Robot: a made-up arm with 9 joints. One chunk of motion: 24 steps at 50 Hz.
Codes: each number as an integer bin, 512 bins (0 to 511) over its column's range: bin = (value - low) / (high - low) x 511, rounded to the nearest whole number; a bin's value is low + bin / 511 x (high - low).
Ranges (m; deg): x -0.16..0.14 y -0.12..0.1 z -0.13..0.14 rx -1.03..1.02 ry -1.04..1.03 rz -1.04..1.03
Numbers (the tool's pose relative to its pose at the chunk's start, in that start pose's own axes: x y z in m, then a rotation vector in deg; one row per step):
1: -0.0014 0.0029 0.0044 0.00 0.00 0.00
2: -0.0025 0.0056 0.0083 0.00 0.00 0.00
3: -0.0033 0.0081 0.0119 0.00 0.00 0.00
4: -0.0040 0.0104 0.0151 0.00 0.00 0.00
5: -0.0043 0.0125 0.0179 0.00 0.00 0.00
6: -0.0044 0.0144 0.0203 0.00 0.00 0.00
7: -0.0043 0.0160 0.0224 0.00 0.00 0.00
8: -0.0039 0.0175 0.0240 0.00 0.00 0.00
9: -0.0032 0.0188 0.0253 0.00 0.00 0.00
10: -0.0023 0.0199 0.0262 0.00 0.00 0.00
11: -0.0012 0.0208 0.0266 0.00 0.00 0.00
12: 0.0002 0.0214 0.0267 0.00 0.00 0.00
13: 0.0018 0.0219 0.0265 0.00 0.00 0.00
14: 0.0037 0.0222 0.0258 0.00 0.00 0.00
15: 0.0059 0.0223 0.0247 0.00 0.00 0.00
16: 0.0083 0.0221 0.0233 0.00 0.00 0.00
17: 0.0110 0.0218 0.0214 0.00 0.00 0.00
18: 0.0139 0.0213 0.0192 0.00 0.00 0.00
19: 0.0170 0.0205 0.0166 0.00 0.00 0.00
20: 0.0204 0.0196 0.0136 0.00 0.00 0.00
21: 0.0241 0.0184 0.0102 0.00 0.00 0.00
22: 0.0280 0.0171 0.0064 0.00 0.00 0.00
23: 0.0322 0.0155 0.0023 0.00 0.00 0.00
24: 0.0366 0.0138 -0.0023 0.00 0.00 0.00
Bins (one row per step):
1: 270 285 254 257 257 257
2: 268 292 262 257 257 257
3: 267 298 269 257 257 257
4: 266 303 275 257 257 257
5: 265 308 280 257 257 257
6: 265 312 284 257 257 257
7: 265 316 288 257 257 257
8: 266 319 291 257 257 257
9: 267 322 294 257 257 257
10: 269 325 296 257 257 257
11: 270 327 296 257 257 257
12: 273 328 297 257 257 257
13: 276 330 296 257 257 257
14: 279 330 295 257 257 257
15: 283 331 293 257 257 257
16: 287 330 290 257 257 257
17: 291 329 287 257 257 257
18: 296 328 282 257 257 257
19: 301 326 277 257 257 257
20: 307 324 272 257 257 257
21: 314 321 265 257 257 257
22: 320 318 258 257 257 257
23: 327 315 250 257 257 257
24: 335 311 242 257 257 257

